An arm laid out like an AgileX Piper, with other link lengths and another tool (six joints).
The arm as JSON. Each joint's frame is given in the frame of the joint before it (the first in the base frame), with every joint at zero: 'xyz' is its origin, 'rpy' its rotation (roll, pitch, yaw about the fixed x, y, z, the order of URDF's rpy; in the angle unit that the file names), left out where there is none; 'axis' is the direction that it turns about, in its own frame. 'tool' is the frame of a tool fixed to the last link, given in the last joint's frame.
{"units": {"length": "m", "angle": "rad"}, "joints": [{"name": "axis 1", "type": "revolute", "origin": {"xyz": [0.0, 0.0, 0.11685]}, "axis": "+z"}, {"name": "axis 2", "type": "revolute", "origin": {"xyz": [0.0, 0.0, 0.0]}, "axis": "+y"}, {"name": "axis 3", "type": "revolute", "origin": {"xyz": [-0.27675, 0.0, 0.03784]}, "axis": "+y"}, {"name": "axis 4", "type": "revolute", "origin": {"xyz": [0.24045, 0.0, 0.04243]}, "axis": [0.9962, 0.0, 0.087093]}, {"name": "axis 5", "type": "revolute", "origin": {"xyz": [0.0, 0.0, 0.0]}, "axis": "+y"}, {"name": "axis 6", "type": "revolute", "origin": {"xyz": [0.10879, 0.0, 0.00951]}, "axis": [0.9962, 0.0, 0.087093]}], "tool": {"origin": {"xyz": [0.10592, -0.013, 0.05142], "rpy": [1.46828, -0.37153, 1.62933]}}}
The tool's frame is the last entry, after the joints.
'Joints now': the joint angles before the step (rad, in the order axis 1, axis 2, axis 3, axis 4, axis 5, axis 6). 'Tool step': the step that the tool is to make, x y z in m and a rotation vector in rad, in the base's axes. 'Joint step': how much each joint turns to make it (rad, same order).
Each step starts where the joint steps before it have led.
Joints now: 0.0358 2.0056 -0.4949 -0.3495 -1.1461 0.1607
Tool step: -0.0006 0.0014 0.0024 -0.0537 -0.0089 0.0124
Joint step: 0.0002 -0.0190 0.0001 0.0003 0.0288 -0.0489
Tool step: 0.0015 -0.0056 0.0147 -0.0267 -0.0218 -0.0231
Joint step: -0.0002 -0.0564 0.0001 0.0264 0.0438 -0.0202
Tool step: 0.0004 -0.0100 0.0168 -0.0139 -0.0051 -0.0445
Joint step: -0.0001 -0.0804 0.0017 0.0404 0.0782 -0.0022
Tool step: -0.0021 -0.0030 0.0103 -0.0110 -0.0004 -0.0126
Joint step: 0.0004 -0.0544 0.0036 0.0088 0.0529 -0.0001
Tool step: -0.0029 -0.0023 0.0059 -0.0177 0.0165 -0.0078
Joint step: -0.0004 -0.0524 0.0022 0.0004 0.0698 0.0003
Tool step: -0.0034 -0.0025 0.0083 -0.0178 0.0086 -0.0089
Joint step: 0.0003 -0.0564 0.0018 0.0027 0.0668 -0.0025
